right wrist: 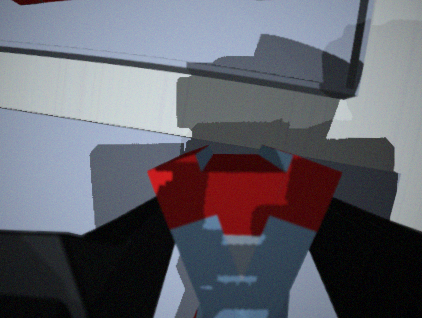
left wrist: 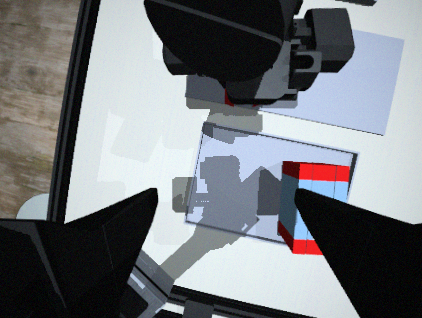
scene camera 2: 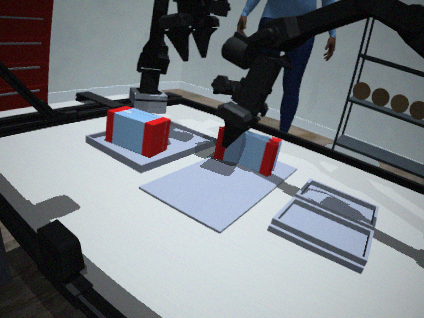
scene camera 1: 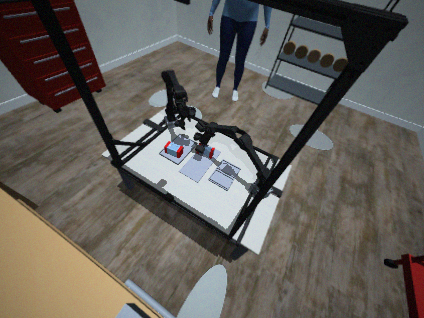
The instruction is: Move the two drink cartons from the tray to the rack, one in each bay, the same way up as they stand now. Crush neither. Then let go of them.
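Frame: origin at the left arm's base, x left, y back, z up, level; millimetres.
Where they show: left gripper, between the fingertips: (left wrist: 227,194) (scene camera 2: 195,59) (scene camera 1: 187,125); right gripper, between the fingertips: (right wrist: 237,195) (scene camera 2: 228,144); left arm's base, origin of its link: (left wrist: 122,302) (scene camera 2: 148,91) (scene camera 1: 171,118).
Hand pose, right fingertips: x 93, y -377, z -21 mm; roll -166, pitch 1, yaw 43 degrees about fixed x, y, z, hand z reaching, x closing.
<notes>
Things, the pixels of their top centre, and the offset from my right fingertips. Level surfaces: height alone.
- red-and-blue carton, centre of its top: (left wrist: 321,211) (scene camera 2: 138,114) (scene camera 1: 173,146) dx -188, dy +60, dz +39 mm
- tray, centre of its top: (left wrist: 269,189) (scene camera 2: 155,136) (scene camera 1: 179,147) dx -140, dy +85, dz -19 mm
- thin blue-grey mat, height of its surface: dz -31 mm
- two-bay rack, centre of its top: (scene camera 2: 334,211) (scene camera 1: 225,173) dx +79, dy -262, dz -15 mm
- table, height of its surface: dz -35 mm
One red-and-blue carton (scene camera 1: 174,149) (scene camera 2: 135,131) (left wrist: 325,187) stands on the tray (scene camera 2: 112,154) (left wrist: 250,150). The other carton (scene camera 2: 255,150) (right wrist: 245,190) stands on the thin blue-grey mat (scene camera 1: 195,170) (scene camera 2: 200,200); its blue sides are pinched inward between the red ends. My right gripper (scene camera 2: 227,142) (right wrist: 237,195) is partly open and low, its fingers either side of that carton; their contact is not clear. My left gripper (scene camera 2: 195,57) (left wrist: 227,194) is wide open and empty, high behind the tray. The two-bay rack (scene camera 1: 221,179) (scene camera 2: 320,230) lies right of the mat, both bays empty.
The right arm (scene camera 1: 232,131) (scene camera 2: 320,25) reaches over the table from the right and hides part of the mat in the left wrist view. A black frame surrounds the table (scene camera 2: 165,250). A person (scene camera 1: 237,45) stands behind it.
</notes>
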